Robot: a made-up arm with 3 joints. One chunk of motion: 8 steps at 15 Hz.
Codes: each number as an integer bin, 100 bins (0 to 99) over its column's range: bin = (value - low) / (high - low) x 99, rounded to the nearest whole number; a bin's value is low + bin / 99 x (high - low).
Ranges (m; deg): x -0.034..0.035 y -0.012..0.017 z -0.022..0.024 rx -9.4..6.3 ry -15..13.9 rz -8.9..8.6
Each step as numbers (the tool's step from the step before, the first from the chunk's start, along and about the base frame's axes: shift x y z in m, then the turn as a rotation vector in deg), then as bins.
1 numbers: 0.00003 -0.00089 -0.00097 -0.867 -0.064 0.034
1 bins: 49 38 45 54 51 51
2 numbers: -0.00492 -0.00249 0.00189 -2.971 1.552 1.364
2 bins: 42 32 51 41 57 58
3 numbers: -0.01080 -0.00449 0.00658 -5.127 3.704 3.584
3 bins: 33 26 62 27 64 71
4 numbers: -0.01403 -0.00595 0.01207 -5.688 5.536 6.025
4 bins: 29 21 73 23 70 84
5 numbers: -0.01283 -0.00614 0.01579 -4.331 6.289 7.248
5 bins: 30 20 81 32 73 91
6 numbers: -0.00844 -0.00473 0.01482 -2.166 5.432 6.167
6 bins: 37 25 79 46 70 85
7 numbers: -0.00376 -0.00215 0.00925 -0.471 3.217 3.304
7 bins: 43 34 67 56 62 69
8 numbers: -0.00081 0.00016 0.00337 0.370 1.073 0.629
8 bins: 48 42 55 62 55 54
